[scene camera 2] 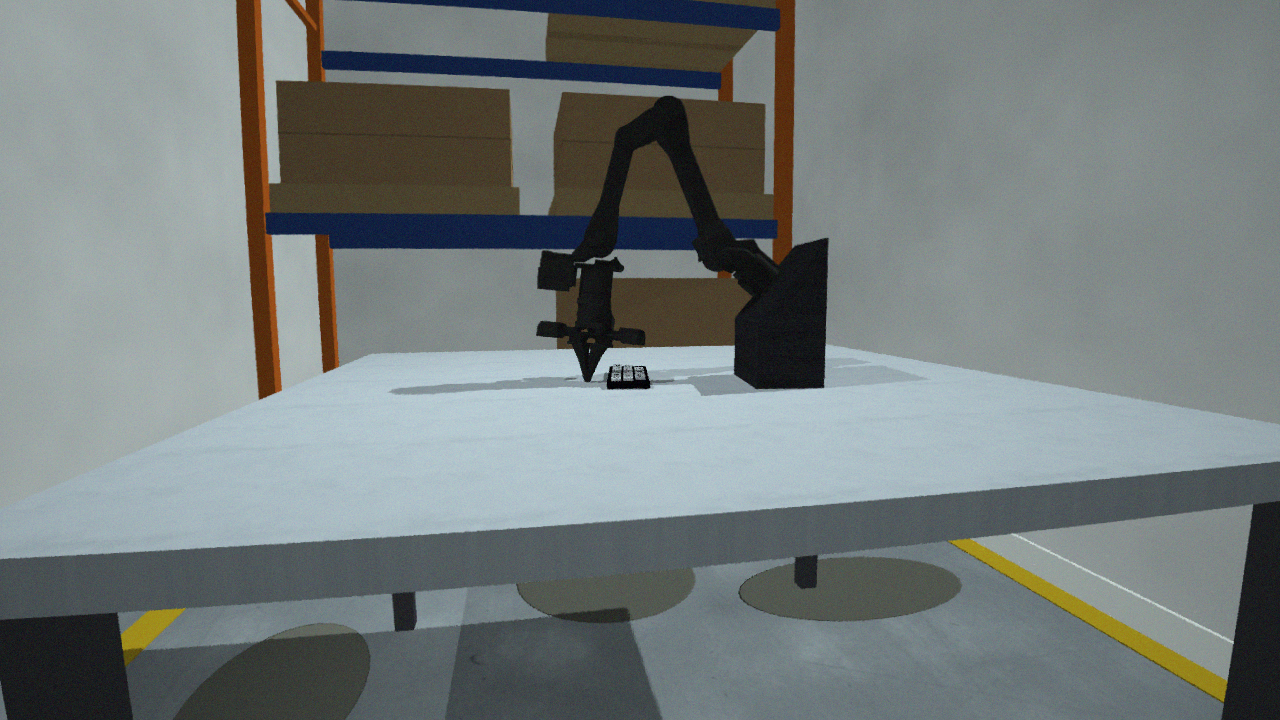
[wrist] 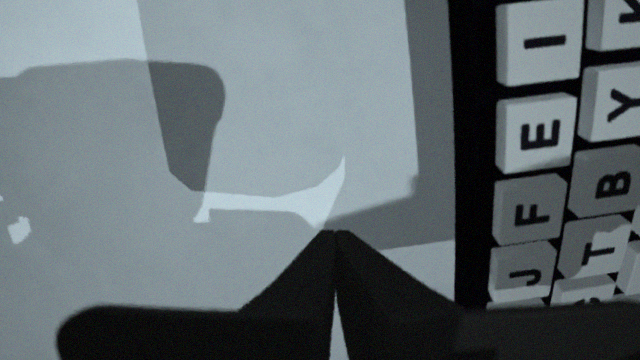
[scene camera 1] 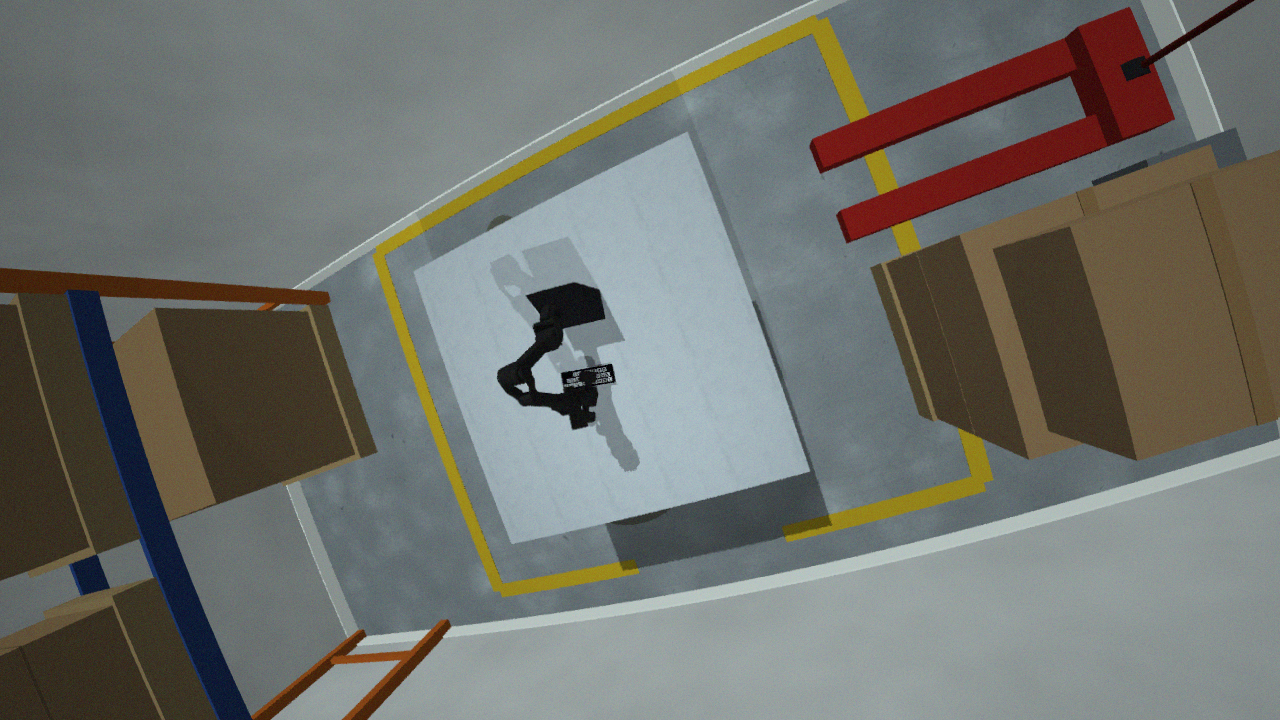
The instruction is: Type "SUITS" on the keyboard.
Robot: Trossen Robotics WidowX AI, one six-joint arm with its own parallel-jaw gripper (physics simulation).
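Places are measured from the arm's base along level axes (x up, y ahead, z left), in centimetres.
Pixels of known places: gripper, fingertip midpoint: point(scene camera 2: 587, 381) point(wrist: 333, 243) point(scene camera 1: 597, 394); arm's base, link origin: point(scene camera 2: 769, 282) point(scene camera 1: 550, 310).
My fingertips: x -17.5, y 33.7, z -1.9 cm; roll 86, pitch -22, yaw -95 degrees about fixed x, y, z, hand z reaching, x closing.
Ahead of a thing's pixels: the offset from my fingertips to its top centre. Level surfaces: height alone.
The keyboard @[dx +1.7, dy -7.6, dz -0.9 cm] point(scene camera 1: 588, 375) point(scene camera 2: 628, 377) point(wrist: 470, 150) is a small black block with pale lettered keys, lying on the table. In the wrist view it runs down the right side, with the I key @[dx +1.7, dy -6.1, dz -4.3 cm] point(wrist: 540, 42), E key @[dx +1.7, dy -5.8, dz -2.3 cm] point(wrist: 536, 132), F key @[dx +1.7, dy -5.4, dz -0.3 cm] point(wrist: 530, 210), J key @[dx +1.7, dy -5.0, dz +1.7 cm] point(wrist: 522, 271) and T key @[dx +1.7, dy -7.1, dz +1.6 cm] point(wrist: 595, 250) showing. S and U keys cannot be made out there. My gripper point(scene camera 2: 587, 379) point(wrist: 333, 243) is shut and empty, pointing down. Its tips are low, close to the tabletop beside the keyboard's long edge, off the keys. The fingers and gripper body hide the keyboard's lower part in the wrist view.
The white table @[dx -0.1 cm] point(scene camera 1: 716, 358) point(scene camera 2: 626, 465) carries the arm's black base point(scene camera 1: 572, 304) point(scene camera 2: 783, 331), on the keyboard's other side from the gripper tips. Off the table stand a red pallet jack point(scene camera 1: 975, 179), cardboard boxes point(scene camera 1: 1154, 340) and a shelf rack point(scene camera 1: 111, 376) point(scene camera 2: 255, 197).
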